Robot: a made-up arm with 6 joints. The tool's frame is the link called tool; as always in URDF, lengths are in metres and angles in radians.
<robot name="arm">
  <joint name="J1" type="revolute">
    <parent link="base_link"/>
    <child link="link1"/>
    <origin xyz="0 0 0.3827"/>
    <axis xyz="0 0 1"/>
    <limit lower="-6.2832" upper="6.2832"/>
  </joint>
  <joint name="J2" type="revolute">
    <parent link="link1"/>
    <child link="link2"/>
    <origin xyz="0 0 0"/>
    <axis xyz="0 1 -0.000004"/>
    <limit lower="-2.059" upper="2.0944"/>
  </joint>
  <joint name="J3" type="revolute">
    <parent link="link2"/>
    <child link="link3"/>
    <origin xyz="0.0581 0 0.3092"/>
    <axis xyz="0 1 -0.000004"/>
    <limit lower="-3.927" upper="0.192"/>
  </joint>
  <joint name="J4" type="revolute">
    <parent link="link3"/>
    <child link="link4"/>
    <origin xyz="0.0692 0 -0.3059"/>
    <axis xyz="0 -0.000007 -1"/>
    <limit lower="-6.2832" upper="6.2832"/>
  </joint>
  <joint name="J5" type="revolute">
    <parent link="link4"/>
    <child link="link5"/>
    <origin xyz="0 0 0"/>
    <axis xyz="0 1 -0.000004"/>
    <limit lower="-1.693" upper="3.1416"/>
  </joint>
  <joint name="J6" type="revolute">
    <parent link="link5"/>
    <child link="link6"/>
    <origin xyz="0.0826 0 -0.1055"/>
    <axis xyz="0 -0.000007 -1"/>
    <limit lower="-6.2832" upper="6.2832"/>
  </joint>
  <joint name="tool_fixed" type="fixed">
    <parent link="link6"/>
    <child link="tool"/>
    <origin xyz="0 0 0" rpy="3.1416 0 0"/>
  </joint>
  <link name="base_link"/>
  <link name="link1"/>
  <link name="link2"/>
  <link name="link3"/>
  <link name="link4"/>
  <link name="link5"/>
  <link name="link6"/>
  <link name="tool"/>
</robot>
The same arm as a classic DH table. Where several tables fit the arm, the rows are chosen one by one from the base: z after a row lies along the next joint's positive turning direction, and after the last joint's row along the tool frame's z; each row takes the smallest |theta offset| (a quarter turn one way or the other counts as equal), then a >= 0, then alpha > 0; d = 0 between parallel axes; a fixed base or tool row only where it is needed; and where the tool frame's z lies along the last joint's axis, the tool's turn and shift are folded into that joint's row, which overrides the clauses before.
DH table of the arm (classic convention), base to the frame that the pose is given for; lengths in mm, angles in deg. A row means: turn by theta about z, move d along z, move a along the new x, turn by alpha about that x. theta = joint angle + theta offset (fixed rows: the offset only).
J1: d 382.7; theta offset 0; a 0; alpha -90
J2: d 0; theta offset -79.36; a 314.6; alpha 0
J3: d 0; theta offset 79.36; a 69.2; alpha -90
J4: d 305.9; theta offset 0; a 0; alpha 90
J5: d 0; theta offset 0; a 82.6; alpha -90
J6: d 105.5; theta offset 0; a 0; alpha 0
Joint limits (deg, base to tool): -360..360 -117.97..120 -225..11 -360..360 -97..180 -360..360

